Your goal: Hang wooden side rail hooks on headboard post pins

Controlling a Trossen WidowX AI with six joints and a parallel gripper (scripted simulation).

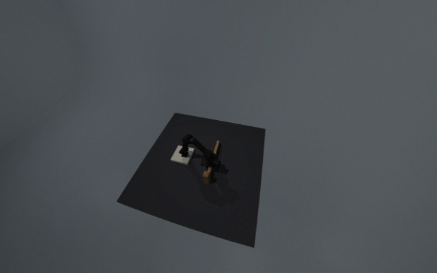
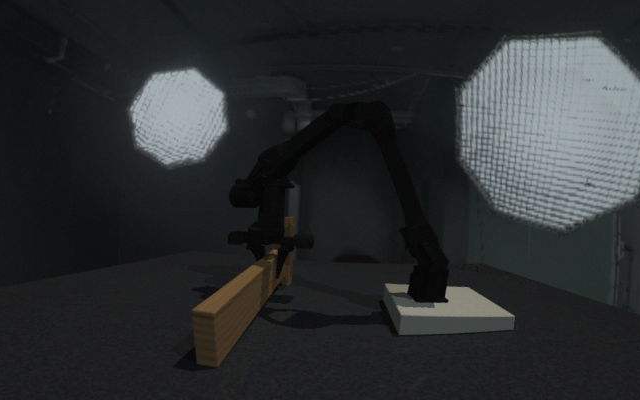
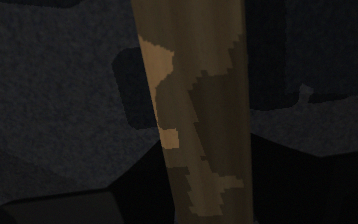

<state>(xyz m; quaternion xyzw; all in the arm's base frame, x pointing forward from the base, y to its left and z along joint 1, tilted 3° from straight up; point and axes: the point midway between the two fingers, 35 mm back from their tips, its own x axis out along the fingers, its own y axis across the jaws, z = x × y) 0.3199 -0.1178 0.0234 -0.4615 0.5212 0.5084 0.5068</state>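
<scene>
Now: the headboard post 13 cm to the right of my gripper tip, 4 cm above it and 1 cm behind it.
</scene>
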